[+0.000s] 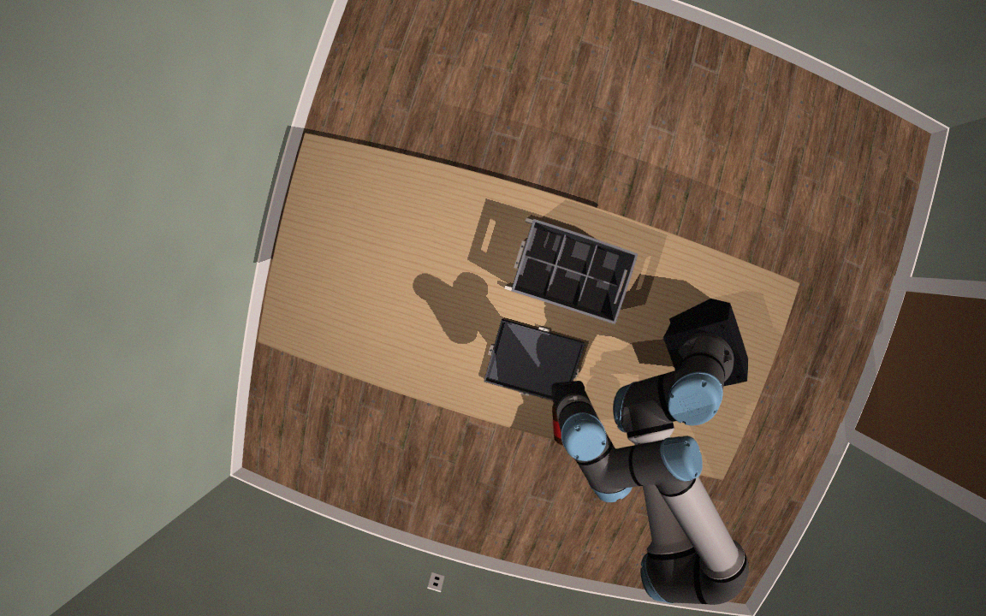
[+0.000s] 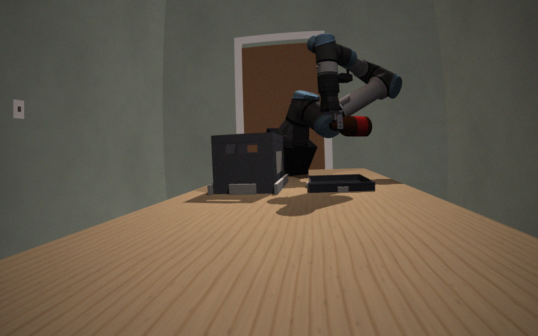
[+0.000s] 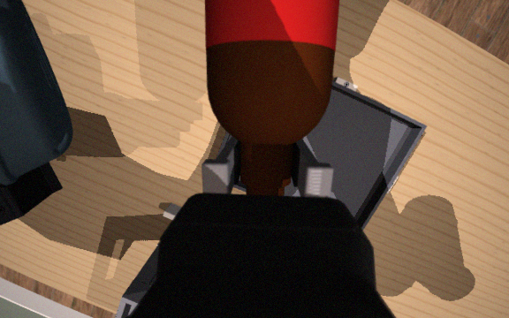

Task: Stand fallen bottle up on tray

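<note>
The bottle lies 20 mm behind my hand, 50 mm to the left of it and 10 mm below it. Also, from my hand: dark crate: 40 mm ahead, 300 mm to the right, 120 mm below; then dark tray: 80 mm ahead, 20 mm to the right, 190 mm below.
</note>
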